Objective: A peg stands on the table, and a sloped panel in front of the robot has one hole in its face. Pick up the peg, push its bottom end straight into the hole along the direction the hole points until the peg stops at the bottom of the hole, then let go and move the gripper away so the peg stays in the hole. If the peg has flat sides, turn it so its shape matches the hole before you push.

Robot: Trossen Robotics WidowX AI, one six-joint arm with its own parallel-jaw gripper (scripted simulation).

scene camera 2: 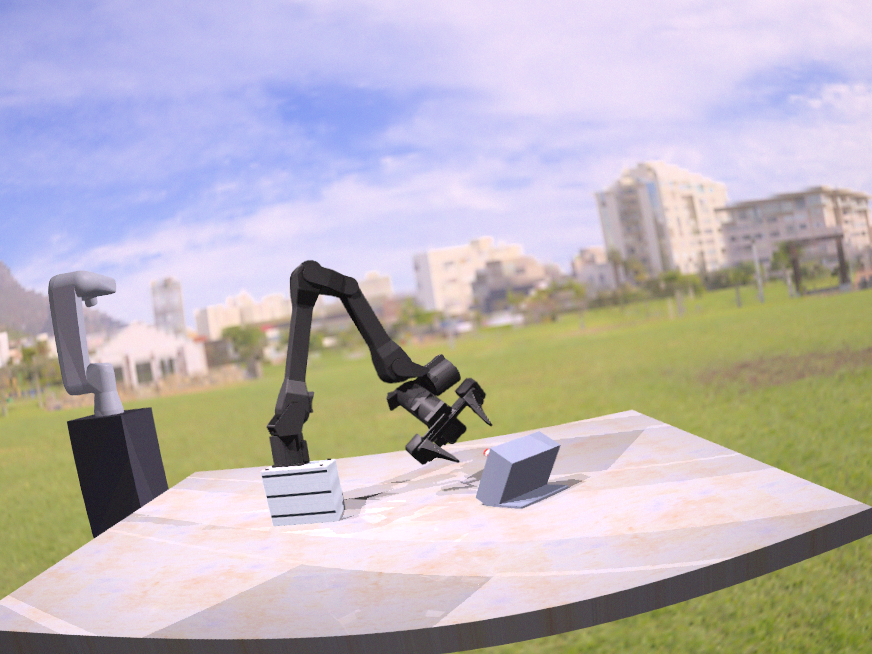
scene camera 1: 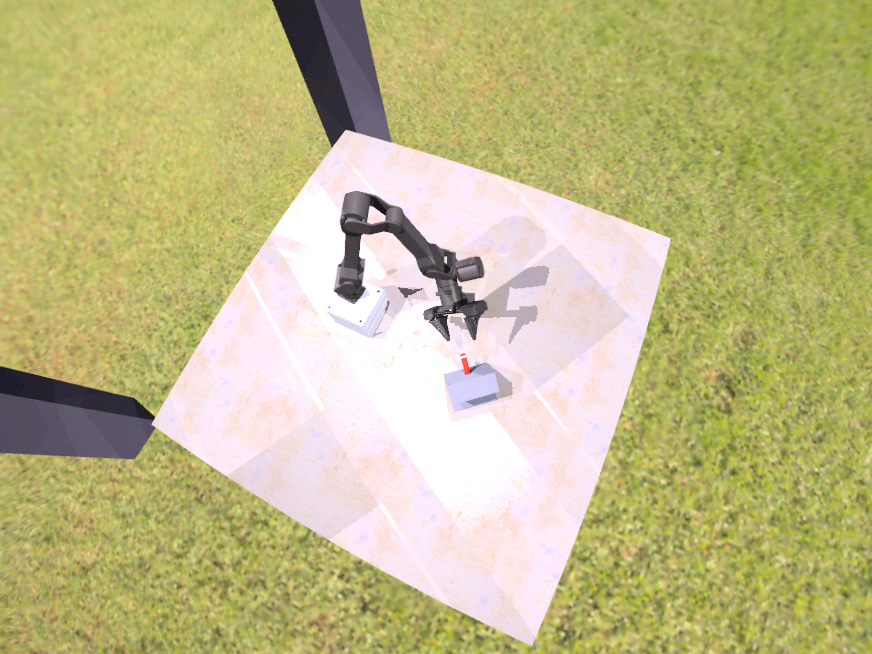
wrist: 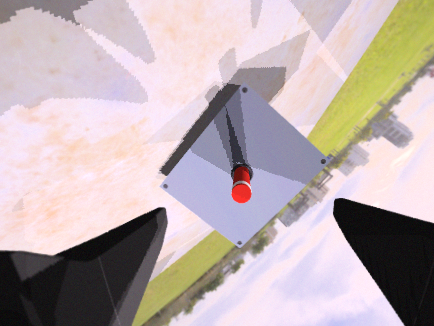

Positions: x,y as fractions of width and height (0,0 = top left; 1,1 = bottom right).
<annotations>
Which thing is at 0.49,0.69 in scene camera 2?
My gripper.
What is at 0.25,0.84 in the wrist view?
My gripper.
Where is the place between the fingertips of my gripper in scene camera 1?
0.53,0.52
</annotations>
